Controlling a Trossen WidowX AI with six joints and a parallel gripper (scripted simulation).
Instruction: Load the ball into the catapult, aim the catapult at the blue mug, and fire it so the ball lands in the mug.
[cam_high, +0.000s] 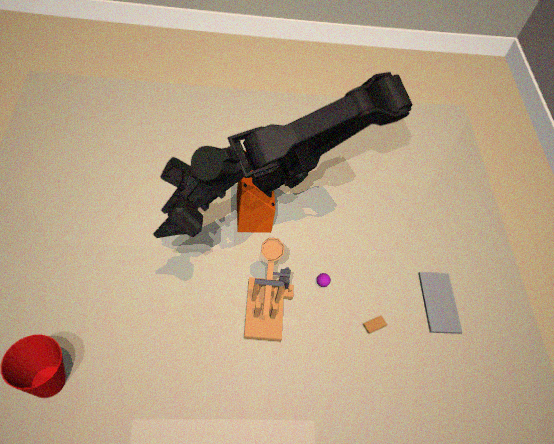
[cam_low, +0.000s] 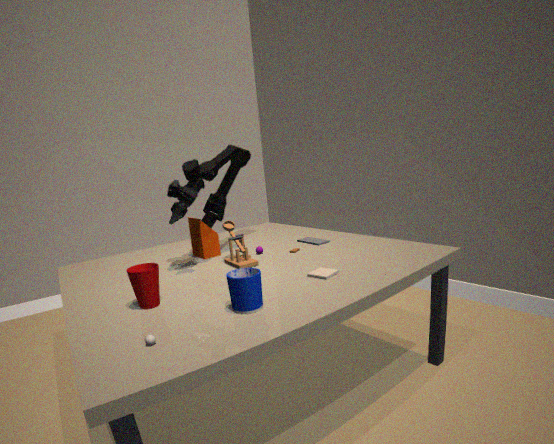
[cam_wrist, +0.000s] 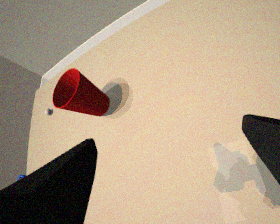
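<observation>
The wooden catapult is 40 mm ahead of my gripper tip, 250 mm to the left of it and 140 mm below it. Round my gripper tip: blue mug (470 mm ahead, 30 mm to the left, 180 mm below); then red cup (250 mm ahead, 180 mm to the right, 180 mm below); then purple ball (10 mm behind, 360 mm to the left, 190 mm below).
</observation>
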